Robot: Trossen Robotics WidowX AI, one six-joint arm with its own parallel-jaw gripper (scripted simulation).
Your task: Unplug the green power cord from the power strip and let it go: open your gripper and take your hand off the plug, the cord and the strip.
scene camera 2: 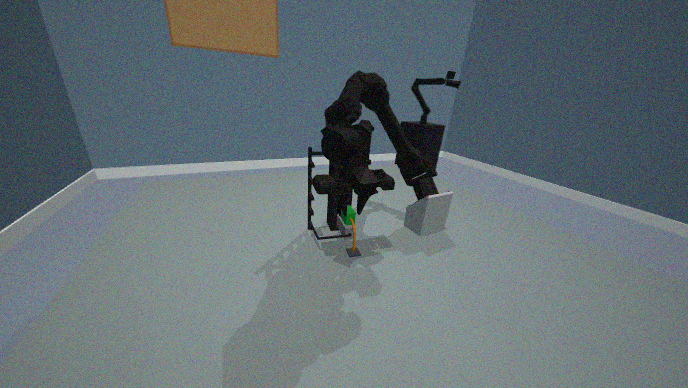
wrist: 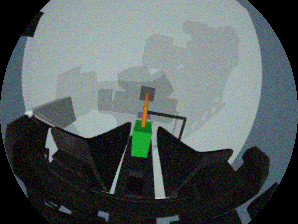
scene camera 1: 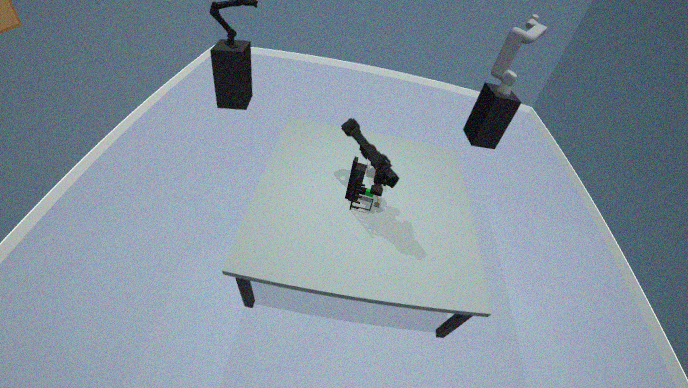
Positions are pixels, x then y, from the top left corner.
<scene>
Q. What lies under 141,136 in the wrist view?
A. A green plug.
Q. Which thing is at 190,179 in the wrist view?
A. My gripper.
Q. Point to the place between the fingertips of my gripper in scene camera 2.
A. At 351,214
</scene>
